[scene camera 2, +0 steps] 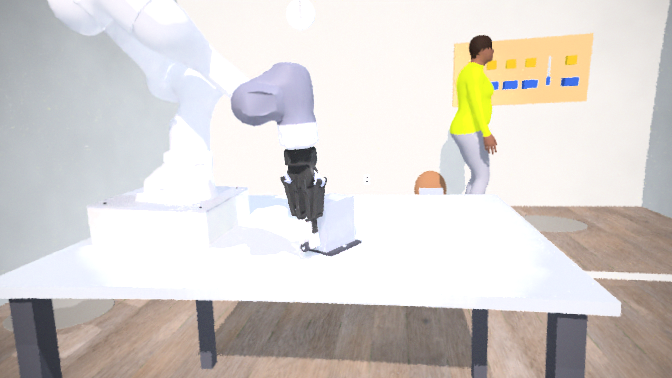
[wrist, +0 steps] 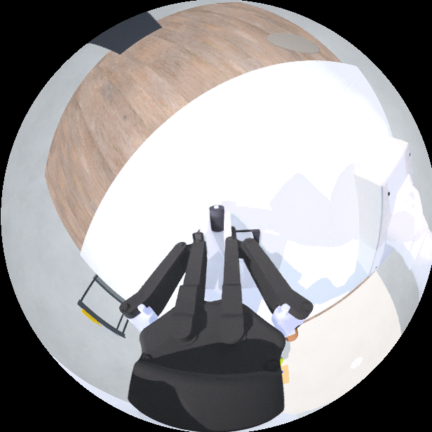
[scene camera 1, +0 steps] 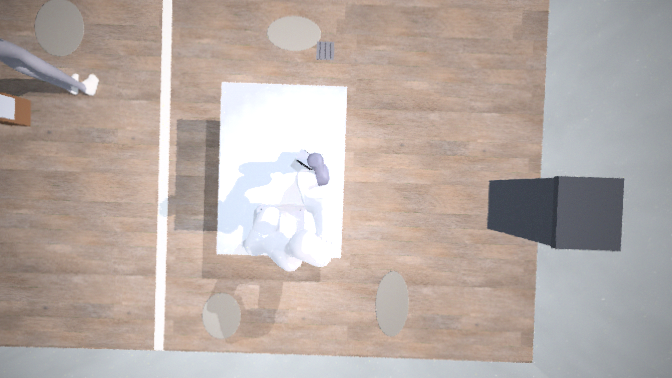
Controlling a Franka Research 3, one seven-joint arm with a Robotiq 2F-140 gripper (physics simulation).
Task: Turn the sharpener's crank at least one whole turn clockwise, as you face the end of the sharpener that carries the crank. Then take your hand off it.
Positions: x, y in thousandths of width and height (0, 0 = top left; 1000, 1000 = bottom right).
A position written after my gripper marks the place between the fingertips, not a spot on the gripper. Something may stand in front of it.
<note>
In view: my gripper (scene camera 2: 462, 649) and a sharpener (scene camera 2: 501, 604).
My gripper also shows in the wrist view (wrist: 503, 510). The sharpener also shows in the wrist view (wrist: 499, 608).
</note>
